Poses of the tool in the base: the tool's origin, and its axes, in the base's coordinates. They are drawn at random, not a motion.
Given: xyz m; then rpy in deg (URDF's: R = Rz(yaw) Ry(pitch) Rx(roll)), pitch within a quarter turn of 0, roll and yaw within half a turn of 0.
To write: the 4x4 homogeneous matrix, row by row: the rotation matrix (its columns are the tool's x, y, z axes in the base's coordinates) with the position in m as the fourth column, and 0 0 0 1 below. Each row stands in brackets. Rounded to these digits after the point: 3 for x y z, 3 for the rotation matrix.
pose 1, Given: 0.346 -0.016 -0.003 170.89 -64.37 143.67
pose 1, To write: [[-0.348 0.700 -0.623 0.346], [0.256 0.711 0.655 -0.016], [0.902 0.068 -0.427 -0.003], [0 0 0 1]]
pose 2, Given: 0.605 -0.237 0.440 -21.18 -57.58 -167.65
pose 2, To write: [[-0.524 -0.098 0.846 0.605], [-0.115 -0.976 -0.185 -0.237], [0.844 -0.194 0.500 0.440], [0 0 0 1]]
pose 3, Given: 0.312 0.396 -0.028 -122.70 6.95 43.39
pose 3, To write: [[0.721 0.297 -0.626 0.312], [0.682 -0.463 0.567 0.396], [-0.121 -0.835 -0.536 -0.028], [0 0 0 1]]
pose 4, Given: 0.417 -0.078 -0.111 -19.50 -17.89 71.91
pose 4, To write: [[0.295 -0.864 -0.407 0.417], [0.905 0.390 -0.172 -0.078], [0.307 -0.318 0.897 -0.111], [0 0 0 1]]
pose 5, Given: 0.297 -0.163 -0.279 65.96 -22.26 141.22
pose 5, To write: [[-0.721 0.015 0.692 0.297], [0.580 -0.534 0.615 -0.163], [0.379 0.845 0.377 -0.279], [0 0 0 1]]
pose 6, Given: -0.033 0.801 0.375 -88.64 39.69 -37.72
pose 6, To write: [[0.609 -0.491 0.624 -0.033], [-0.471 0.409 0.782 0.801], [-0.639 -0.769 0.018 0.375], [0 0 0 1]]
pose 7, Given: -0.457 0.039 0.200 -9.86 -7.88 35.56
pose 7, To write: [[0.806 -0.554 -0.209 -0.457], [0.576 0.815 0.061 0.039], [0.137 -0.170 0.976 0.200], [0 0 0 1]]
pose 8, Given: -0.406 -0.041 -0.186 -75.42 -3.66 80.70
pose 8, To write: [[0.161 -0.238 -0.958 -0.406], [0.985 0.102 0.141 -0.041], [0.064 -0.966 0.251 -0.186], [0 0 0 1]]
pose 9, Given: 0.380 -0.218 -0.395 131.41 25.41 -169.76
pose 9, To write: [[-0.889 -0.434 0.146 0.380], [-0.161 0.594 0.789 -0.218], [-0.429 0.677 -0.597 -0.395], [0 0 0 1]]
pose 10, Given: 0.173 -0.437 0.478 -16.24 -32.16 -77.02
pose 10, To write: [[0.190 0.969 0.158 0.173], [-0.825 0.071 0.561 -0.437], [0.532 -0.237 0.813 0.478], [0 0 0 1]]
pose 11, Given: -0.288 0.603 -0.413 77.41 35.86 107.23
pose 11, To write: [[-0.240 -0.378 0.894 -0.288], [0.774 0.481 0.411 0.603], [-0.586 0.791 0.177 -0.413], [0 0 0 1]]
